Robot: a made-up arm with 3 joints.
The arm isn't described. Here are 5 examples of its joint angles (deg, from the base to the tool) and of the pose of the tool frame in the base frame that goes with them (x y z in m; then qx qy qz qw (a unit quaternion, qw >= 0)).
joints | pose
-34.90 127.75 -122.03 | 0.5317 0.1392 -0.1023 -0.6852 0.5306 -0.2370 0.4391
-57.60 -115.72 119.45 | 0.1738 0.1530 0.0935 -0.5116 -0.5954 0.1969 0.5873
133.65 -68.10 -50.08 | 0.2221 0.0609 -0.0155 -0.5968 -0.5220 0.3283 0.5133
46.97 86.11 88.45 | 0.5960 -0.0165 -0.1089 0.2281 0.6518 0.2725 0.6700
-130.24 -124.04 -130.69 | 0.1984 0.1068 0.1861 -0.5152 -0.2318 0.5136 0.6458
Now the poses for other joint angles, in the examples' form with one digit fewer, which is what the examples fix.
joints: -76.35 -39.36 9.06
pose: 0.341 -0.154 0.154 0.559 -0.310 -0.149 0.754
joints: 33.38 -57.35 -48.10
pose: 0.256 0.079 0.156 -0.043 -0.522 -0.217 0.824
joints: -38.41 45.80 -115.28
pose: 0.553 -0.023 0.117 -0.148 0.453 -0.666 0.574
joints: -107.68 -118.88 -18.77
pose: 0.147 0.056 0.110 0.488 -0.434 -0.735 0.183
